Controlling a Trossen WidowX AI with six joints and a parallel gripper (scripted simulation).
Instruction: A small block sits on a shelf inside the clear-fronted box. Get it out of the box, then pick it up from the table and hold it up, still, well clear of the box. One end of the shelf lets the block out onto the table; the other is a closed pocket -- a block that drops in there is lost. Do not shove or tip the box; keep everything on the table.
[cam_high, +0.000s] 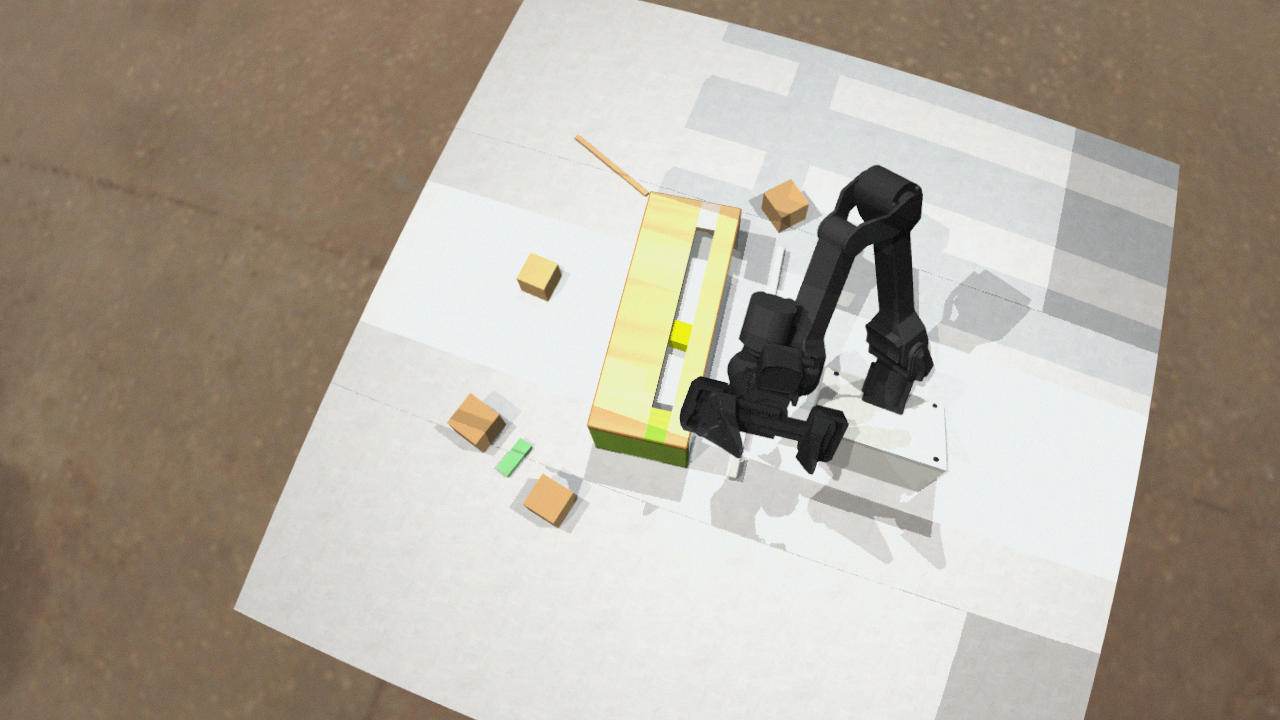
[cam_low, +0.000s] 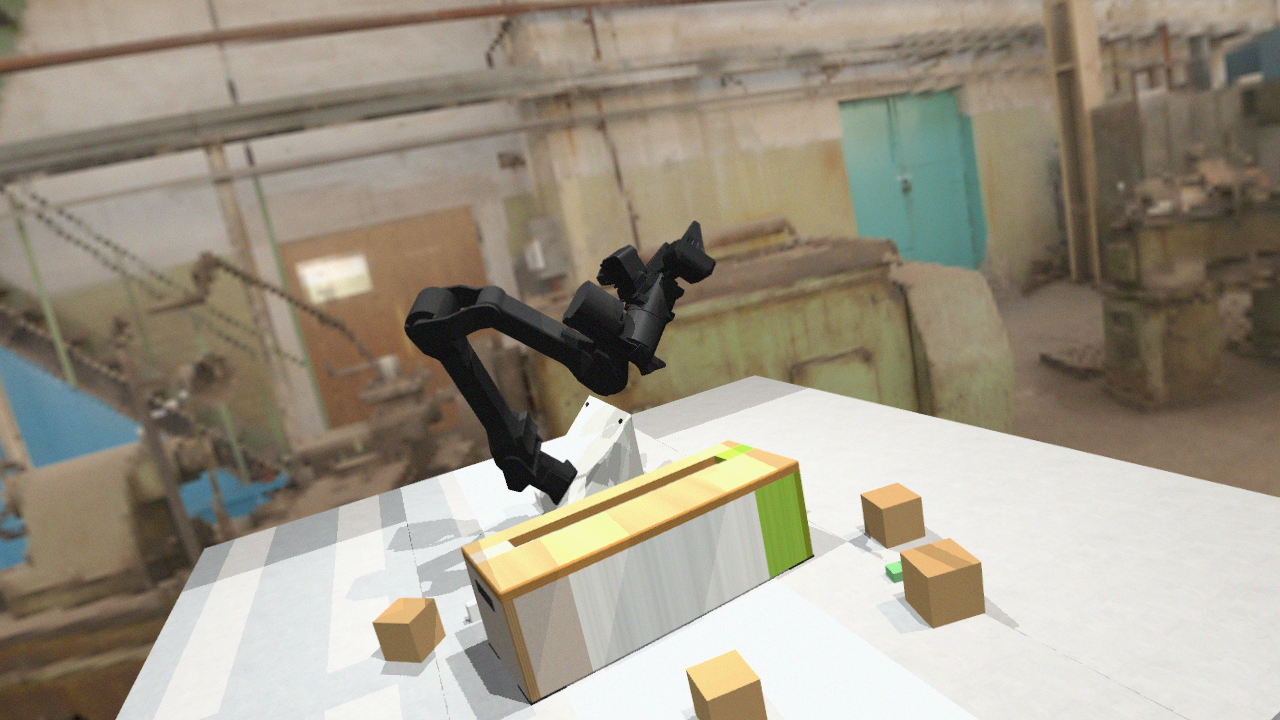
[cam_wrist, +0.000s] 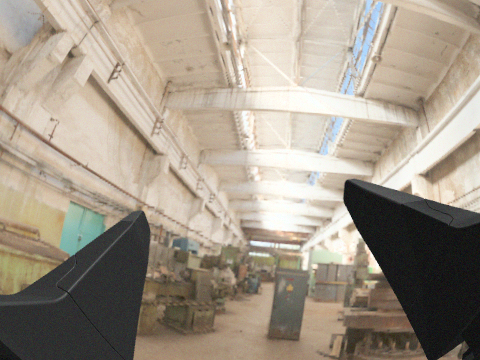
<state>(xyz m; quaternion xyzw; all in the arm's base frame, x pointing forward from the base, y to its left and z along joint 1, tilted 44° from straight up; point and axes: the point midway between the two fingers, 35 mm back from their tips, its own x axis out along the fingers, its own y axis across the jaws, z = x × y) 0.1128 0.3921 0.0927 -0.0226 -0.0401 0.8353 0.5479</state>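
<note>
The yellow block lies 20 cm ahead of my gripper tip, 21 cm to the right of it and 33 cm below it. Round my gripper tip: thin wooden stick: 44 cm ahead, 48 cm to the right, 41 cm below; then flat green piece: 37 cm ahead, 5 cm to the left, 41 cm below; then wooden box: 19 cm ahead, 23 cm to the right, 35 cm below.
</note>
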